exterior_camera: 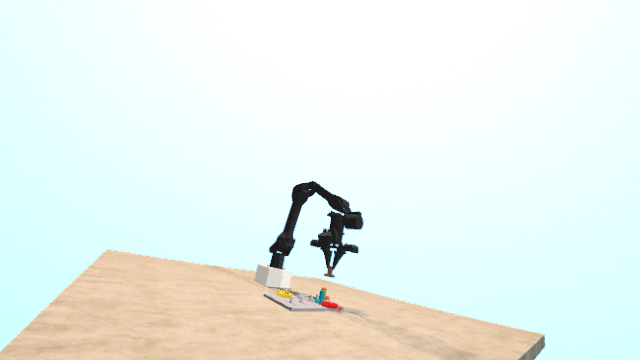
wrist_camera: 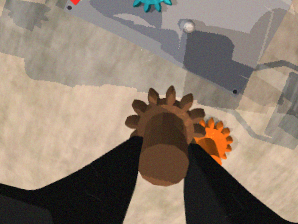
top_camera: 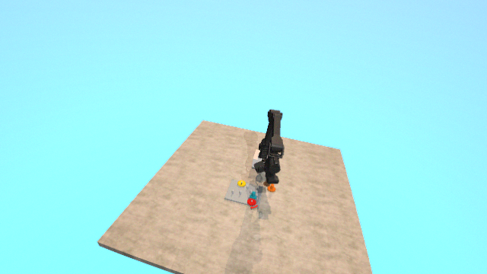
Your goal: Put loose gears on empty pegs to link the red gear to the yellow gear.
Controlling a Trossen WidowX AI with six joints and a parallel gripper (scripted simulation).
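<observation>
My gripper tip is now 9 cm above the teal gear, 6 cm to the left of it and 4 cm short of it. Also, from my gripper tip: brown gear 1 cm below; red gear 10 cm below, 9 cm ahead, 7 cm to the right; orange gear 10 cm below, 6 cm behind, 4 cm to the left.
</observation>
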